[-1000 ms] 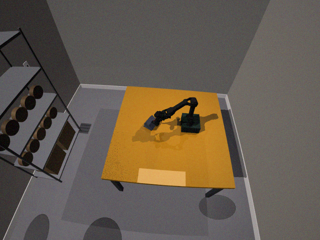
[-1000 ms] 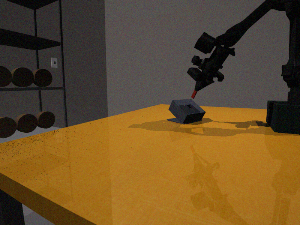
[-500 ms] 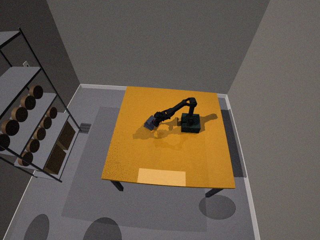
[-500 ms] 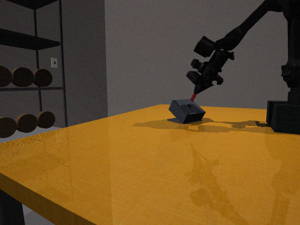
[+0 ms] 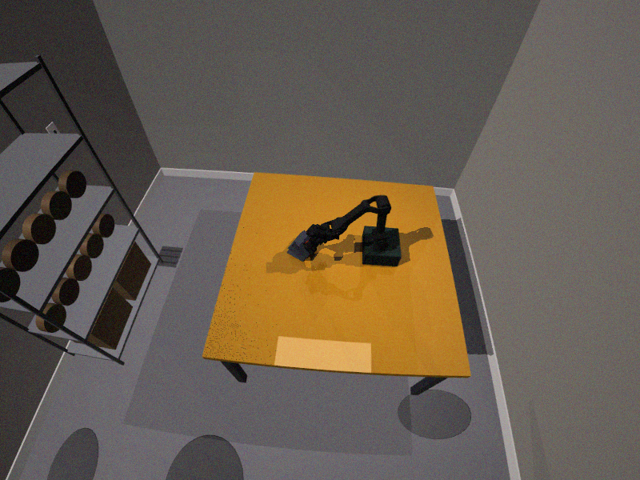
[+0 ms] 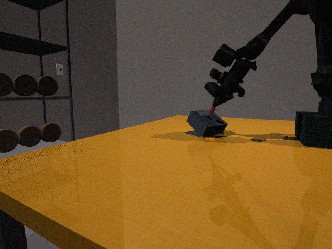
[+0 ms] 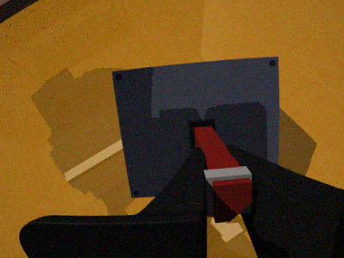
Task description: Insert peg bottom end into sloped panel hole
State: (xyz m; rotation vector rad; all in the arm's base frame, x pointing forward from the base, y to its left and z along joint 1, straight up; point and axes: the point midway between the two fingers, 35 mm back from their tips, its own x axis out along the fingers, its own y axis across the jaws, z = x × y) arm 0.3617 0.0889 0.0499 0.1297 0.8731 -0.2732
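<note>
The sloped panel lies 70 mm below my gripper tip, 40 mm ahead of it and 10 mm to the right of it. Also, from my gripper tip: red peg (10 mm behind, 10 mm above).
</note>
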